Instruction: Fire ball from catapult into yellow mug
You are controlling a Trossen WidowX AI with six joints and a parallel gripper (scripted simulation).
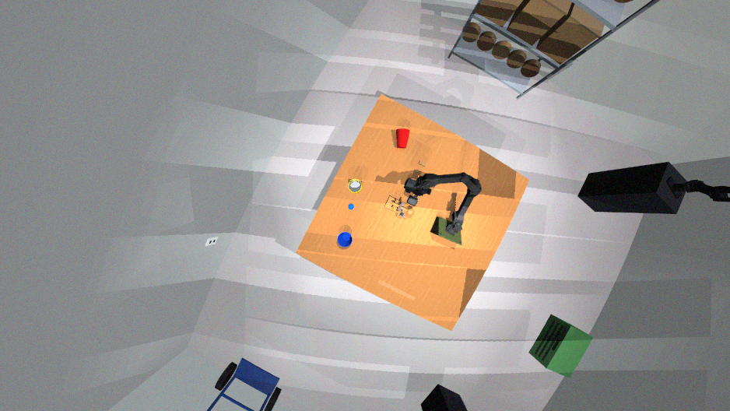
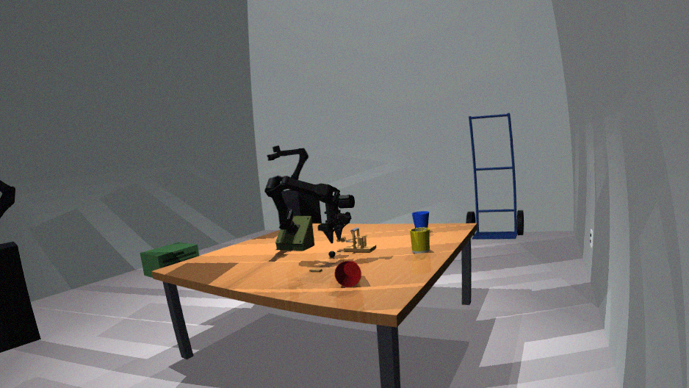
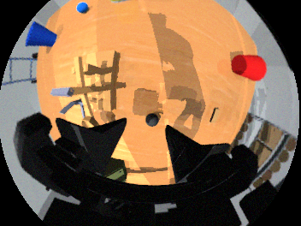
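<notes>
The dark ball is 60 mm below my gripper tip, 20 mm to the right of it and 20 mm behind it. Round my gripper tip: tan stick 220 mm to the right, 70 mm below, 50 mm ahead; wooden catapult 150 mm to the left, 20 mm below; yellow mug 340 mm ahead, 180 mm to the left, 40 mm below.
</notes>
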